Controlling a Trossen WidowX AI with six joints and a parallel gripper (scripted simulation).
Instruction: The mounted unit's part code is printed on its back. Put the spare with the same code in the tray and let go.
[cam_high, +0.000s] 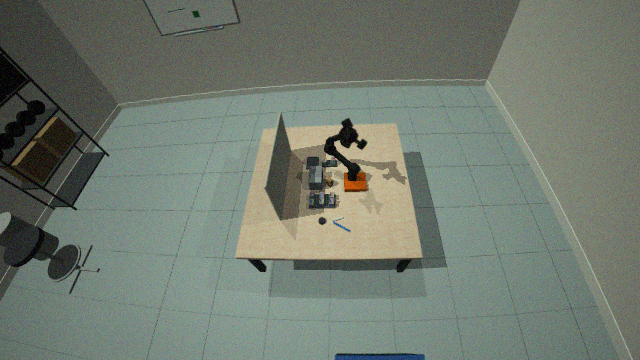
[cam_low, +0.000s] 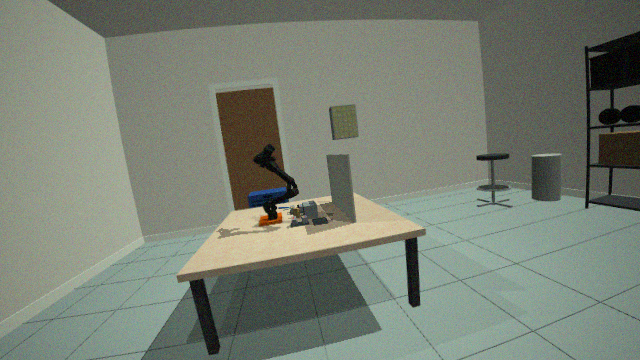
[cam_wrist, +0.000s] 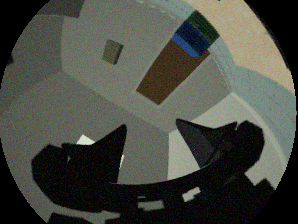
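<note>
My gripper tip is now 15 cm short of the spare, 8 cm to the right of it and 52 cm above it. The rest, counted from my gripper tip: grey mounted unit 30 cm ahead, 5 cm to the right, 51 cm below; black round thing 19 cm ahead, 28 cm to the left, 55 cm below; tan block 19 cm ahead, 5 cm to the right, 52 cm below.
</note>
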